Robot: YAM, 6 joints.
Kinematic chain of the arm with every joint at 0, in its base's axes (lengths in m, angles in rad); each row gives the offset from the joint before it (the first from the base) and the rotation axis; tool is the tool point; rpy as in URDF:
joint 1: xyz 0 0 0.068 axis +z
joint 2: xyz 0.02 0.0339 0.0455 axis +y
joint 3: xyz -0.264 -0.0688 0 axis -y
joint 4: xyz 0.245 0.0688 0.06 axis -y
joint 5: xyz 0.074 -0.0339 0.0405 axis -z
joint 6: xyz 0.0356 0 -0.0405 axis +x
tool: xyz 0 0 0 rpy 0 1.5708 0
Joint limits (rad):
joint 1: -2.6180..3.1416
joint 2: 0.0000..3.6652
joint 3: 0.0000..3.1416
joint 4: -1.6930..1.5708
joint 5: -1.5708..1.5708
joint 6: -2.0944..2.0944
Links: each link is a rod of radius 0.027 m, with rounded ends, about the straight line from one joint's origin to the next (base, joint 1, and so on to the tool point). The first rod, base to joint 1, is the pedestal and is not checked.
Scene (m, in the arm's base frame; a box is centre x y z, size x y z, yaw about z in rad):
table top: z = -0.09
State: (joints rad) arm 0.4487 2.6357 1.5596 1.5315 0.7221 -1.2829
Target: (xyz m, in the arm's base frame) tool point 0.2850 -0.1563 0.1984
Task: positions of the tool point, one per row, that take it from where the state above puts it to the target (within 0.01 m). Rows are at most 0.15 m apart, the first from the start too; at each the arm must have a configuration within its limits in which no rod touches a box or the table.
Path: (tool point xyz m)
1: 0.4676 0.0854 0.1349
2: 0.4309 -0.0186 0.1646
3: 0.3668 -0.1016 0.1861
4: 0.2850 -0.1563 0.1984

